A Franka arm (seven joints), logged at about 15 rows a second.
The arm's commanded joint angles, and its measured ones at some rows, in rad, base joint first. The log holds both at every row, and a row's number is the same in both.
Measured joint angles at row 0:
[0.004 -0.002 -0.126 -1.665 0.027 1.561 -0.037]
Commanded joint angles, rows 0 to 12:
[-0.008 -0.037 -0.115 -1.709 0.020 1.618 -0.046]
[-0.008 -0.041 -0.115 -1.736 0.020 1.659 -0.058]
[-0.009 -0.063 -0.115 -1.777 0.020 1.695 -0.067]
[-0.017 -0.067 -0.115 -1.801 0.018 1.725 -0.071]
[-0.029 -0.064 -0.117 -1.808 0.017 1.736 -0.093]
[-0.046 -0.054 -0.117 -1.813 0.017 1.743 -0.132]
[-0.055 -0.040 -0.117 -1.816 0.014 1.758 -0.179]
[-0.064 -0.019 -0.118 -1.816 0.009 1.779 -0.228]
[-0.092 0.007 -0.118 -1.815 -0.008 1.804 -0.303]
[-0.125 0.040 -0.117 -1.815 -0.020 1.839 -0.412]
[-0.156 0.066 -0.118 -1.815 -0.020 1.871 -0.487]
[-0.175 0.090 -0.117 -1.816 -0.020 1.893 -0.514]
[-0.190 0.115 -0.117 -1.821 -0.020 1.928 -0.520]
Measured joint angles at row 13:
[-0.148 0.064 -0.132 -1.814 -0.006 1.864 -0.462]
